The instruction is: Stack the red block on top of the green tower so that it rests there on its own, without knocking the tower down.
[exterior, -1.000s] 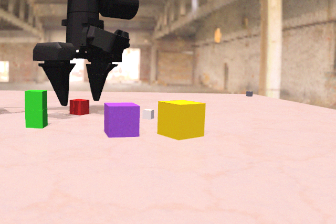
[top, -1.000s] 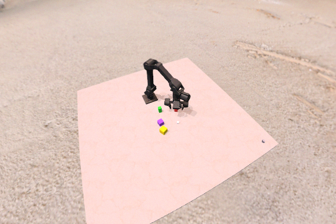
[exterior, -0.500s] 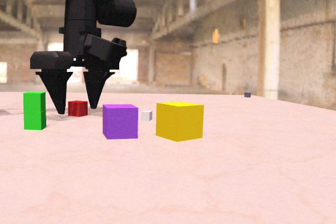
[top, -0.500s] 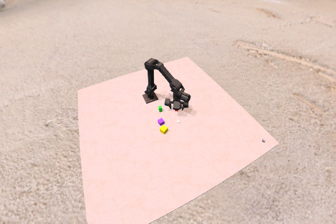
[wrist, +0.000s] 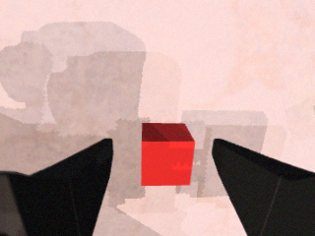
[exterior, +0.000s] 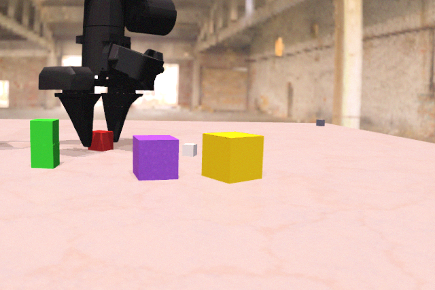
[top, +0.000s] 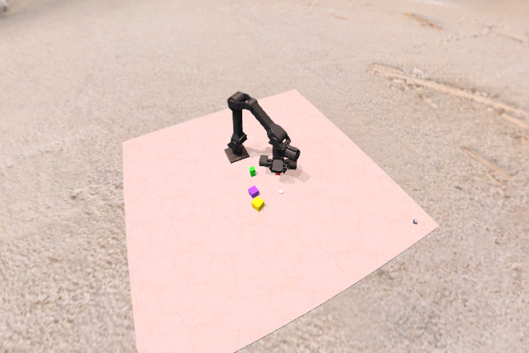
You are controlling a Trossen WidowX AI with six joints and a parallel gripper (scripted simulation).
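Now: gripper tip 11 cm short of the small white cube and 5 cm to the left of it. From my gripper tip the other things lie so: purple cube 5 cm ahead, 17 cm to the right, 1 cm above; yellow cube 13 cm ahead, 18 cm to the right, 1 cm above; red block 1 cm above.
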